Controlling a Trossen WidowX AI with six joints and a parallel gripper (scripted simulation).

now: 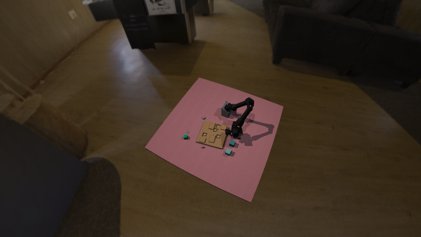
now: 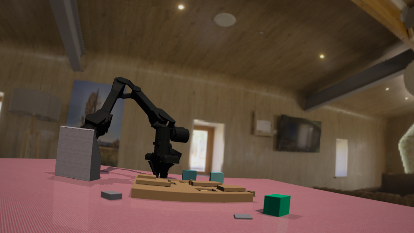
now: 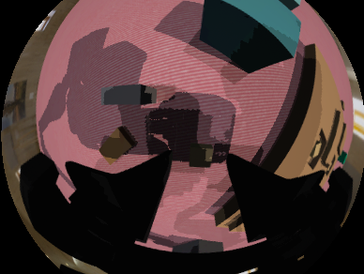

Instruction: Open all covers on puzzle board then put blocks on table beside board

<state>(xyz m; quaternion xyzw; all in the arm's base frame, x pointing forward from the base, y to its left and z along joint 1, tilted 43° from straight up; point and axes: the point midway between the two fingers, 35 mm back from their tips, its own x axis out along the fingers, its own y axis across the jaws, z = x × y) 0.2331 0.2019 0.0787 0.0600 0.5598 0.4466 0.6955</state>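
Now: gripper tip 20 cm to the left of the puzzle board, 10 cm short of it and 1 cm below it. Round my gripper tip: dark teal block 11 cm ahead, 4 cm to the left, 2 cm above; grey piece 8 cm to the left, 1 cm ahead, 1 cm above; orange piece 8 cm to the left, 5 cm behind.
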